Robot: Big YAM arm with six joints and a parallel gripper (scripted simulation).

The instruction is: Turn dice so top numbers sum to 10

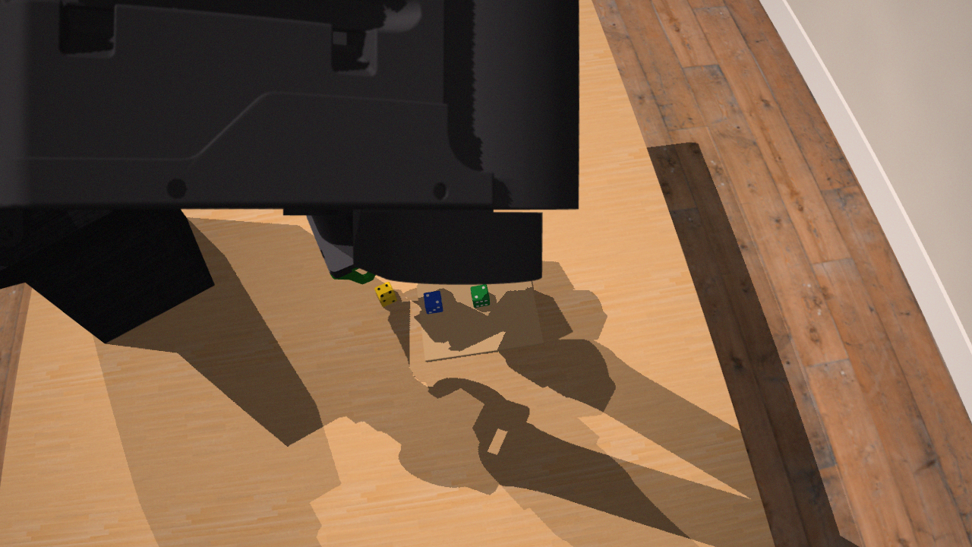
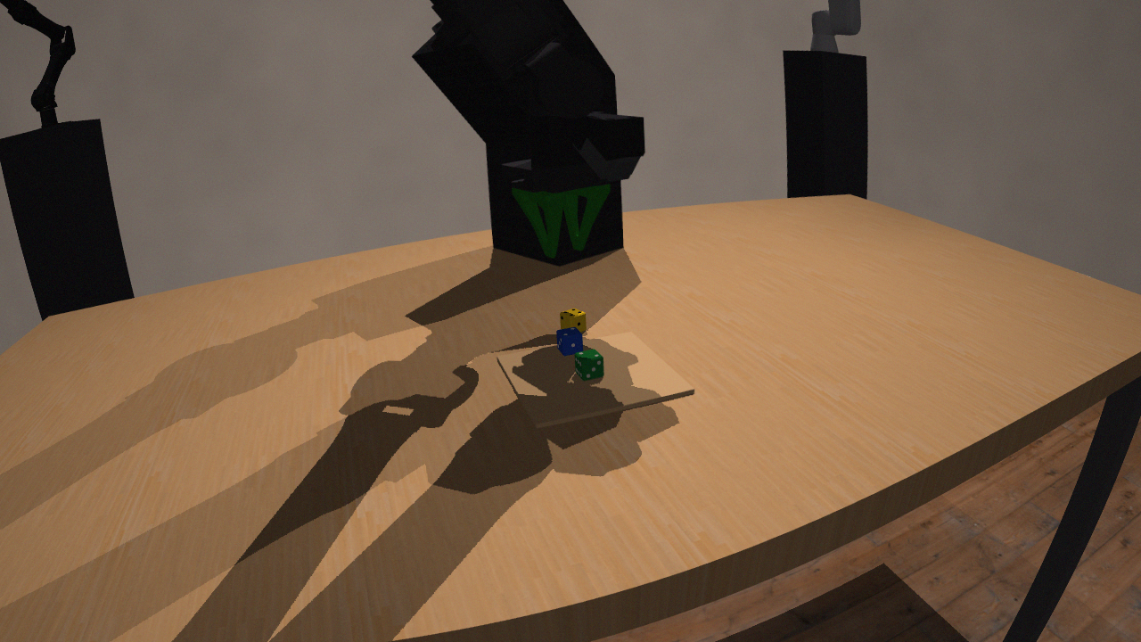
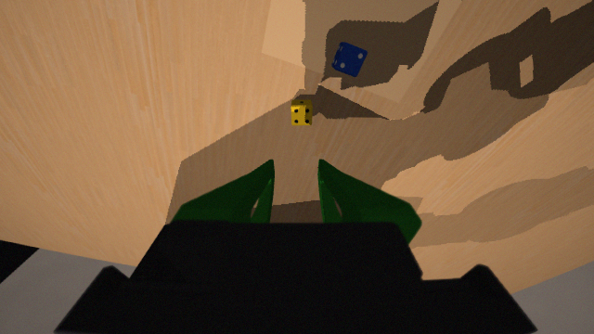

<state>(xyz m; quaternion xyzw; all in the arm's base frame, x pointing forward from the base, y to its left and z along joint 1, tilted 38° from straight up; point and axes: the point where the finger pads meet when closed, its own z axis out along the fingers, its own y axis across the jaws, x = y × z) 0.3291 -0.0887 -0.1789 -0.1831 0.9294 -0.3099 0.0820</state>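
Right now the yellow die is 20 mm ahead of my hand and 80 mm below it. Also, from my hand: green die: 130 mm ahead, 20 mm to the right, 70 mm below; then blue die: 70 mm ahead, 20 mm to the right, 70 mm below; then tan mat: 120 mm ahead, 20 mm to the right, 90 mm below.
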